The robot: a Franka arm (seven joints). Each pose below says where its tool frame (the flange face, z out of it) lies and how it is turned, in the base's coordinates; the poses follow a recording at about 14 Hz.
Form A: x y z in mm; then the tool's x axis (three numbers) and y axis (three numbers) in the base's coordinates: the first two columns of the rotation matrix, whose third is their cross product.
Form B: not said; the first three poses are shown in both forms.
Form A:
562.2 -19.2 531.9 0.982 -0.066 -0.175 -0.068 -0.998 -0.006
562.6 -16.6 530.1 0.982 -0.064 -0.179 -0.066 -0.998 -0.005
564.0 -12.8 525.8 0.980 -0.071 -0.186 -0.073 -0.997 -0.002
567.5 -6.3 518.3 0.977 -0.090 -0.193 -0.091 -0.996 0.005
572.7 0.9 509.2 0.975 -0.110 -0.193 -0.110 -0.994 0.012
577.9 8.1 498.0 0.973 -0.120 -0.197 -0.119 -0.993 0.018
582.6 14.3 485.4 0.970 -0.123 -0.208 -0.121 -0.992 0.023
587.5 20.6 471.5 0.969 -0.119 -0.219 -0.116 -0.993 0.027
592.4 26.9 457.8 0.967 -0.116 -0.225 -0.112 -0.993 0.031
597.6 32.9 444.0 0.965 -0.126 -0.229 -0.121 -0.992 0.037
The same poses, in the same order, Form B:
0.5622 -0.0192 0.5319 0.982 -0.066 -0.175 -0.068 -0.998 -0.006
0.5626 -0.0166 0.5301 0.982 -0.064 -0.179 -0.066 -0.998 -0.005
0.5640 -0.0128 0.5258 0.980 -0.071 -0.186 -0.073 -0.997 -0.002
0.5675 -0.0063 0.5183 0.977 -0.090 -0.193 -0.091 -0.996 0.005
0.5727 0.0009 0.5092 0.975 -0.110 -0.193 -0.110 -0.994 0.012
0.5779 0.0081 0.4980 0.973 -0.120 -0.197 -0.119 -0.993 0.018
0.5826 0.0143 0.4854 0.970 -0.123 -0.208 -0.121 -0.992 0.023
0.5875 0.0206 0.4715 0.969 -0.119 -0.219 -0.116 -0.993 0.027
0.5924 0.0269 0.4578 0.967 -0.116 -0.225 -0.112 -0.993 0.031
0.5976 0.0329 0.4440 0.965 -0.126 -0.229 -0.121 -0.992 0.037

